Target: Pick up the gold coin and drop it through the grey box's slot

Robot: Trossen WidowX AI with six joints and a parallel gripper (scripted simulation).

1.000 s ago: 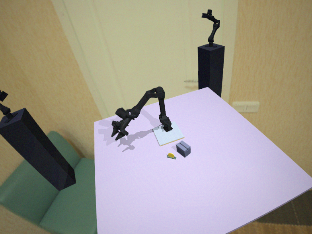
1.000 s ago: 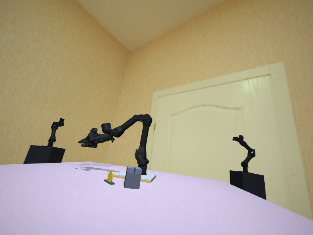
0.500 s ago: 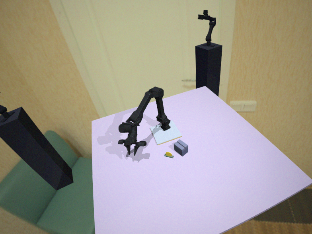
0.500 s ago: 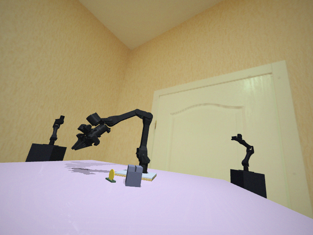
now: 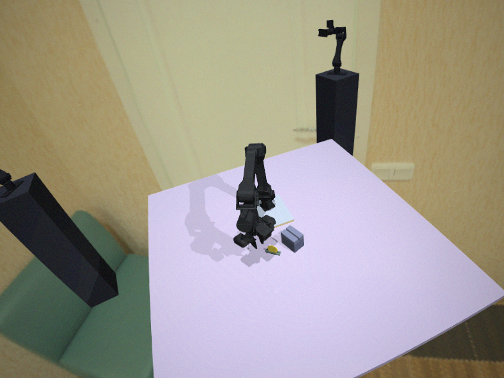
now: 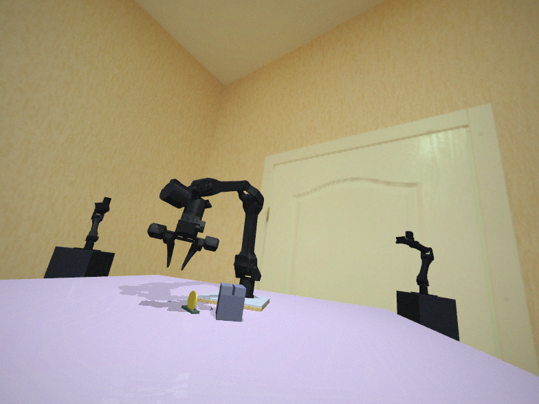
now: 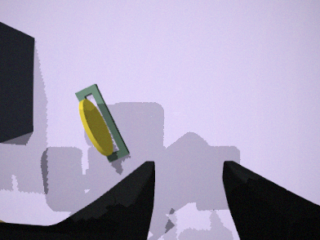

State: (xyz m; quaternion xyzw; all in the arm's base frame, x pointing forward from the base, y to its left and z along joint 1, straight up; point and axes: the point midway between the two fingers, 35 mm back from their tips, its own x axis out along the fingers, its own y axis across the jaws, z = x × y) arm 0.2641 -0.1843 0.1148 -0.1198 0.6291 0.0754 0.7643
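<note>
Right now my gripper tip is 70 mm above the gold coin, 60 mm to the right of it and 10 mm past it.
</note>
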